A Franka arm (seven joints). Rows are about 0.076 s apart.
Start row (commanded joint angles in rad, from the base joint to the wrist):
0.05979 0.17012 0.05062 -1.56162 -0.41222 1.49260 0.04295
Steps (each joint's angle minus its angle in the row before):
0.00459 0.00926 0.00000 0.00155 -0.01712 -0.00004 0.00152
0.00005 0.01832 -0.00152 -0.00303 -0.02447 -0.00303 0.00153
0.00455 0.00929 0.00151 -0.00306 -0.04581 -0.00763 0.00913
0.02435 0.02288 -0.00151 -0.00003 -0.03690 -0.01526 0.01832
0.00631 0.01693 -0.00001 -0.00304 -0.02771 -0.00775 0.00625
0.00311 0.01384 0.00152 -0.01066 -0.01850 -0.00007 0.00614
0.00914 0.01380 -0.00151 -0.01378 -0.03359 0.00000 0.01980
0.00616 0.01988 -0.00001 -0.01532 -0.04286 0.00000 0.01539
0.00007 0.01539 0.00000 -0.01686 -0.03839 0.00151 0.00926
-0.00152 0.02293 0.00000 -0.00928 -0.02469 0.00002 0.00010
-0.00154 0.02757 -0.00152 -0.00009 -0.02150 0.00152 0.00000
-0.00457 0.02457 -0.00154 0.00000 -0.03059 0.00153 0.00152
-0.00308 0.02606 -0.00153 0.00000 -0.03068 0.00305 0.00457
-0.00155 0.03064 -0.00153 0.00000 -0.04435 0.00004 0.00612
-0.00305 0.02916 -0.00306 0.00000 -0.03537 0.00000 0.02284
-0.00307 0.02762 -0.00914 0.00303 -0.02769 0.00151 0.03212
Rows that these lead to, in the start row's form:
0.06438 0.17938 0.05062 -1.56007 -0.42934 1.49256 0.04447
0.06443 0.19770 0.04910 -1.56310 -0.45381 1.48953 0.04600
0.06898 0.20699 0.05061 -1.56616 -0.49962 1.48190 0.05513
0.09333 0.22987 0.04910 -1.56619 -0.53652 1.46664 0.07345
0.09964 0.24680 0.04909 -1.56923 -0.56423 1.45889 0.07970
0.10275 0.26064 0.05061 -1.57989 -0.58273 1.45882 0.08584
0.11189 0.27444 0.04910 -1.59367 -0.61632 1.45882 0.10564
0.11805 0.29432 0.04909 -1.60899 -0.65918 1.45882 0.12103
0.11812 0.30971 0.04909 -1.62585 -0.69757 1.46033 0.13029
0.11660 0.33264 0.04909 -1.63513 -0.72226 1.46035 0.13039
0.11506 0.36021 0.04757 -1.63522 -0.74376 1.46187 0.13039
0.11049 0.38478 0.04603 -1.63522 -0.77435 1.46340 0.13191
0.10741 0.41084 0.04450 -1.63522 -0.80503 1.46645 0.13648
0.10586 0.44148 0.04297 -1.63522 -0.84938 1.46649 0.14260
0.10281 0.47064 0.03991 -1.63522 -0.88475 1.46649 0.16544
0.09974 0.49826 0.03077 -1.63219 -0.91244 1.46800 0.19756

